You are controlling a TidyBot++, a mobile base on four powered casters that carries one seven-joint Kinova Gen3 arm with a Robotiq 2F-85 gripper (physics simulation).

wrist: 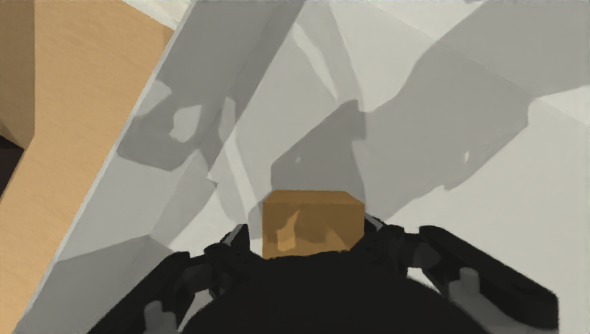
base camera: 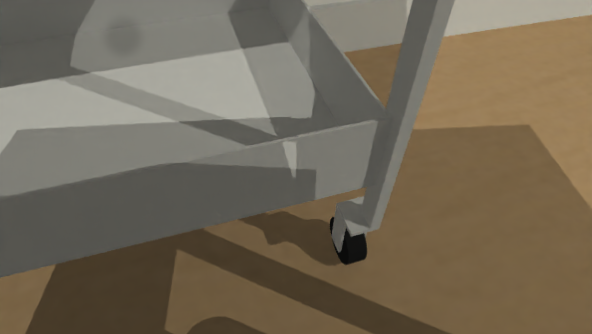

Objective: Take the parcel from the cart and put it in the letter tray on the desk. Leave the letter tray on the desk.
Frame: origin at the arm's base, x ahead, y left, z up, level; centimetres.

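Seen in the pictures: gripper, between the fingertips: [wrist: 302, 229].
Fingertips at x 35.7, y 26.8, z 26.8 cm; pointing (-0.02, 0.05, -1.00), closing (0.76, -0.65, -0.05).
A point is followed by its place in that frame.
The parcel [wrist: 312, 225] @[x 37.4, y 27.7, z 31.6 cm], an orange-brown box, sits in the grey tray of the cart [base camera: 345, 155] @[x 27.7, y -4.8, z -22.3 cm] [wrist: 510, 215] @[x 47.6, y 16.0, z 26.6 cm] in the wrist view. My gripper [wrist: 302, 229] @[x 35.7, y 26.8, z 26.8 cm] is open, with one finger on each side of the parcel. The right finger is very close to the parcel's right side or touches it; a small gap shows at the left finger. The near part of the parcel is hidden by the gripper's body. The parcel does not show in the base camera view. The desk and the letter tray do not show in either view.
The cart's raised side wall [wrist: 107, 200] @[x 31.0, y 36.6, z 32.4 cm] runs along the left in the wrist view, close to the left finger. In the base camera view a corner post [base camera: 412, 85] @[x 27.5, y -8.1, z -16.4 cm] and a black caster wheel [base camera: 354, 247] @[x 27.8, y -7.3, z -35.6 cm] stand at the cart's right end, with a pale wall behind.
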